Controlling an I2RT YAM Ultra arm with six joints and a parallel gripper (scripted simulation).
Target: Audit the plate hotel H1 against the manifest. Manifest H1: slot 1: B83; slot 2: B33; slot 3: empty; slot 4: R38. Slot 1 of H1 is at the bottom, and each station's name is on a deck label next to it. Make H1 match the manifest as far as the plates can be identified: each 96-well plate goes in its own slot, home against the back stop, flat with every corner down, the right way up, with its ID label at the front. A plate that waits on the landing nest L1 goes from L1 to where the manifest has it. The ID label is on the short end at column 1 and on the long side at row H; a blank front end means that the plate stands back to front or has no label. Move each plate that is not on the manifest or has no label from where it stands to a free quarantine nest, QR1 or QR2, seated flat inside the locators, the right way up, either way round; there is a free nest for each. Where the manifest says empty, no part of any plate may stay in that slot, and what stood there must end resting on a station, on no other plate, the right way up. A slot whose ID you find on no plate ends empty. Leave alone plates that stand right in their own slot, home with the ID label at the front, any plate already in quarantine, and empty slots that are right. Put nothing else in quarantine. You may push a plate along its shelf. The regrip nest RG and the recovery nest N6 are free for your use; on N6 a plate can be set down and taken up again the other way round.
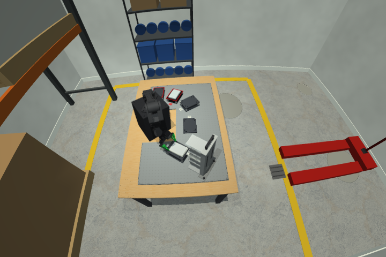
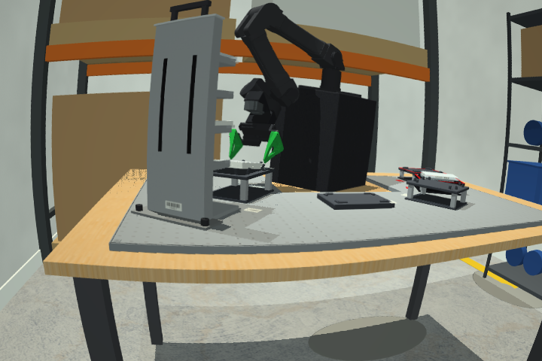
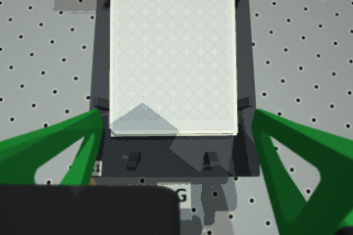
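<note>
Now: the dark regrip nest 50 mm ahead of my hand, 20 mm to the right of it and 30 mm below it. The rest, counted from my hand: RG label: 50 mm behind, 20 mm to the left, 90 mm below; then grey plate hotel H1: 280 mm ahead, 120 mm to the right, 100 mm above; then H1 deck label: 200 mm ahead, 20 mm to the left, 90 mm below.
</note>
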